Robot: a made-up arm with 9 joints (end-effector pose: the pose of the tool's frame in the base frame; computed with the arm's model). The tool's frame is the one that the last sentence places.
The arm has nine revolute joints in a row. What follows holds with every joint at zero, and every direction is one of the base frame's.
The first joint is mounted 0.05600 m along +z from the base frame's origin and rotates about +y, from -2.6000 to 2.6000 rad.
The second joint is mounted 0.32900 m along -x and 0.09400 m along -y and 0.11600 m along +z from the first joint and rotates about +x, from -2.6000 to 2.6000 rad.
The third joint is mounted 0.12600 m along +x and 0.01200 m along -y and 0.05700 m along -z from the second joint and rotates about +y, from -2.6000 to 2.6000 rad.
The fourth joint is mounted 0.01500 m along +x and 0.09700 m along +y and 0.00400 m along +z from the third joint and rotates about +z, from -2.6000 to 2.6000 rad.
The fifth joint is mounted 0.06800 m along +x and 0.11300 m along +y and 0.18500 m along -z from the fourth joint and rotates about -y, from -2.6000 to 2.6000 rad.
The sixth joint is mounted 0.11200 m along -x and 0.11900 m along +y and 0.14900 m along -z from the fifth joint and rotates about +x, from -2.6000 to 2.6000 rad.
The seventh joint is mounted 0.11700 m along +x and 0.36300 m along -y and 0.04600 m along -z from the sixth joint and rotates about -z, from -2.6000 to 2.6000 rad.
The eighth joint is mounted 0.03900 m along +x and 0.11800 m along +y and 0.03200 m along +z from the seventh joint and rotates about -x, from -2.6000 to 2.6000 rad.
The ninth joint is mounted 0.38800 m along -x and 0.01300 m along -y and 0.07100 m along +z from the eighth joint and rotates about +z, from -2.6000 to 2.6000 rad.
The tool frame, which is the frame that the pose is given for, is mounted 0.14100 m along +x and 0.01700 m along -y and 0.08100 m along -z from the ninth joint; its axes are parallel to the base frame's.
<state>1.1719 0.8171 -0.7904 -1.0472 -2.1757 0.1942 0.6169 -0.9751 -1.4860</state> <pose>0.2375 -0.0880 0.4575 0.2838 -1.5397 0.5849</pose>
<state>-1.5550 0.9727 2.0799 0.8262 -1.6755 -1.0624 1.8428 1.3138 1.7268</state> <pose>-0.3038 -0.2701 -0.4289 2.7264 -0.6526 -0.5697</pose>
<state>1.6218 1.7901 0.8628 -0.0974 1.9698 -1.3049 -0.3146 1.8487 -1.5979</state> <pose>0.6079 0.3321 0.6582 -2.3684 0.0867 0.0422</pose>
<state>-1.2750 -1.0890 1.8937 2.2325 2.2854 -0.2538 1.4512 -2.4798 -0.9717</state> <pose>-0.0919 -0.0001 0.0476 -1.6643 0.3027 -0.8493</pose>
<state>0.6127 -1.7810 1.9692 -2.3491 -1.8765 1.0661 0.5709 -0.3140 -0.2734</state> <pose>-0.1669 -0.4597 0.2668 -0.6843 2.7257 1.0203</pose>
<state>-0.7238 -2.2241 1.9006 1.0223 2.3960 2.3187 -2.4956 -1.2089 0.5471</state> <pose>0.5342 -0.4621 -0.2296 0.7004 -0.6428 -2.3740</pose>
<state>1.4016 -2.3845 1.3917 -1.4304 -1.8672 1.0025 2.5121 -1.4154 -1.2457</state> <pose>-0.1505 -0.7178 0.5617 -1.1225 1.4677 -0.3666</pose>
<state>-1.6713 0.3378 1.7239 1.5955 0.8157 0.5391 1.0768 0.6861 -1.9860</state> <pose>-0.2685 -0.0796 -0.5217 -0.0193 0.2807 -0.9108</pose>
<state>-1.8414 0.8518 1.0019 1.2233 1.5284 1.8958 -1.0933 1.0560 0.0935</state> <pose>-0.4748 0.5934 -0.6947 -1.7428 0.7197 -1.2290</pose>
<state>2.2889 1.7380 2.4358 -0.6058 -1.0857 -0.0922 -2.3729 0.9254 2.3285</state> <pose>-0.0831 -0.4967 0.4712 0.6293 -1.8235 -1.5712</pose>
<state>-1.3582 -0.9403 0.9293 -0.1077 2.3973 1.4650 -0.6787 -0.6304 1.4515</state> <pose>0.4331 -0.5513 0.1606 1.2800 -0.1513 -2.2312</pose>
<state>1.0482 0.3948 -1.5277 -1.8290 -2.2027 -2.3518 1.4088 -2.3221 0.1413</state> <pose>0.3443 -0.1685 0.1967 1.6963 -0.7567 -0.9512</pose>
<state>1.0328 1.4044 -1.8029 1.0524 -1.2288 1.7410 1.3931 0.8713 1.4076</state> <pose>0.3691 0.2101 0.0211 1.8824 0.6816 0.0070</pose>
